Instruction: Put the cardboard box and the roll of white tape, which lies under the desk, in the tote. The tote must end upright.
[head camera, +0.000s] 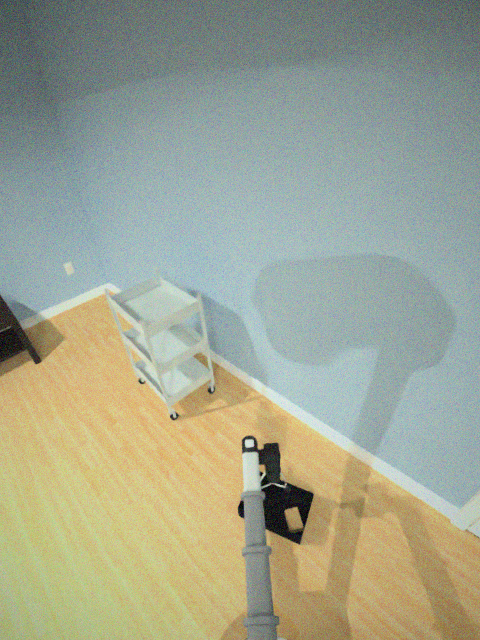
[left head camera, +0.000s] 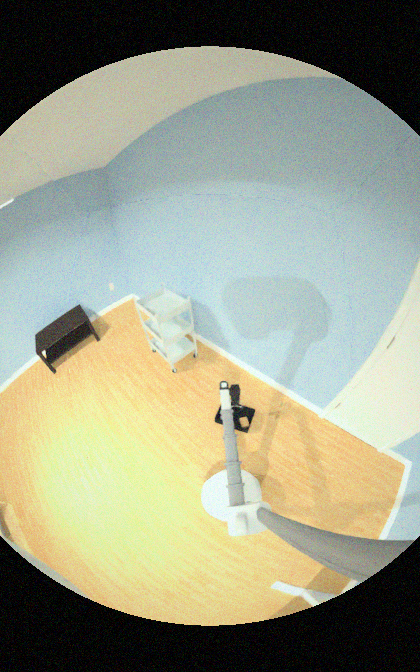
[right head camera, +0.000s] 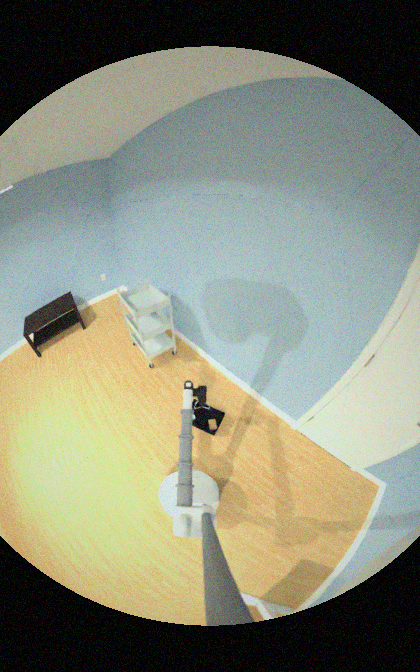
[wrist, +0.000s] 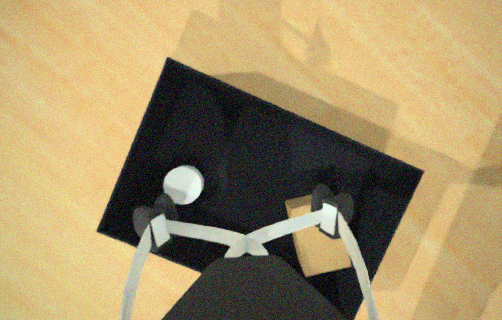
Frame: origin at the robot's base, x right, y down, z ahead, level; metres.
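Where they show: gripper, fingertip midpoint: (head camera: 272, 492) (left head camera: 233, 409) (wrist: 244, 206).
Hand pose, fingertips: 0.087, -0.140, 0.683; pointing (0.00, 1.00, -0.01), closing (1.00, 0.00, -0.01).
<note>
After its pixels a point has its place, as x, y, z.
The black tote (head camera: 305, 495) {0.252, -0.022, 0.704} (left head camera: 249, 413) {0.248, 0.025, 0.692} (right head camera: 218, 415) (wrist: 145, 125) {-0.014, -0.062, 0.760} stands upright on the floor, open side up. The cardboard box (head camera: 293, 519) {0.177, -0.024, 0.602} (left head camera: 244, 421) {0.182, -0.024, 0.604} (right head camera: 212, 424) (wrist: 322, 247) {0.181, -0.024, 0.594} lies inside it, at the right in the wrist view. The roll of white tape (wrist: 183, 184) {0.008, 0.002, 0.684} also lies inside the tote, at the left in the wrist view, apart from the box. My gripper (head camera: 274, 483) {0.087, -0.140, 0.683} (wrist: 244, 206) {0.087, -0.140, 0.683} is open over the tote, its fingers spread wide with nothing between them. In the wrist view the left finger is beside the tape and the right finger overlaps the box.
A white three-tier cart (head camera: 173, 315) {-0.341, -0.688, 1.332} (left head camera: 175, 310) {-0.327, -0.675, 1.344} (right head camera: 155, 306) stands by the wall beyond the tote. A low dark table (left head camera: 62, 327) {-2.018, -0.421, 1.653} (right head camera: 52, 312) stands farther left against the wall. A blue wall with white skirting runs behind the tote.
</note>
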